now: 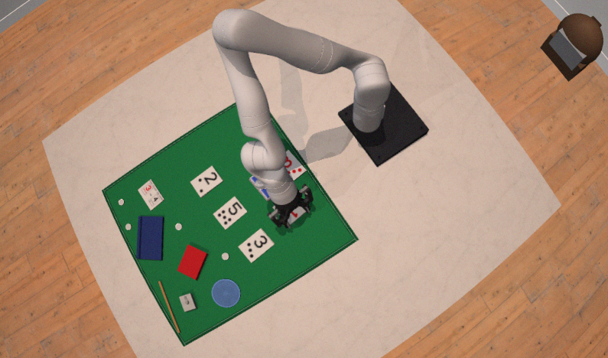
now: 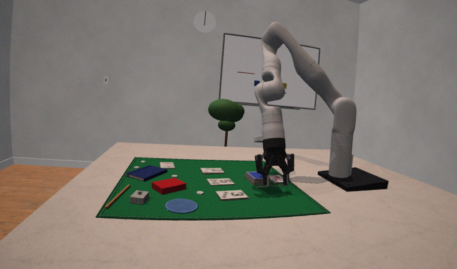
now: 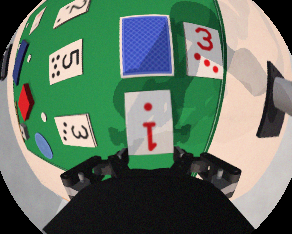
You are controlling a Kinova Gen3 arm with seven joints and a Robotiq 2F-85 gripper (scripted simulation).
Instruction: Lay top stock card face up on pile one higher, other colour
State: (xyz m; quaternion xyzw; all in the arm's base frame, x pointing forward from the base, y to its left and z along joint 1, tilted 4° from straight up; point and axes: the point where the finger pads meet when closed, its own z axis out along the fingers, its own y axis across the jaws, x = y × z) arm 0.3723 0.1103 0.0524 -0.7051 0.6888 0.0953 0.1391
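My gripper is now 4 cm to the left of the card and 3 cm above it. Round my hand: green mat (18 cm ahead, 17 cm to the right, 6 cm below); then red box (34 cm ahead, 9 cm to the right, 4 cm below); then grey box (43 cm ahead, 3 cm below).
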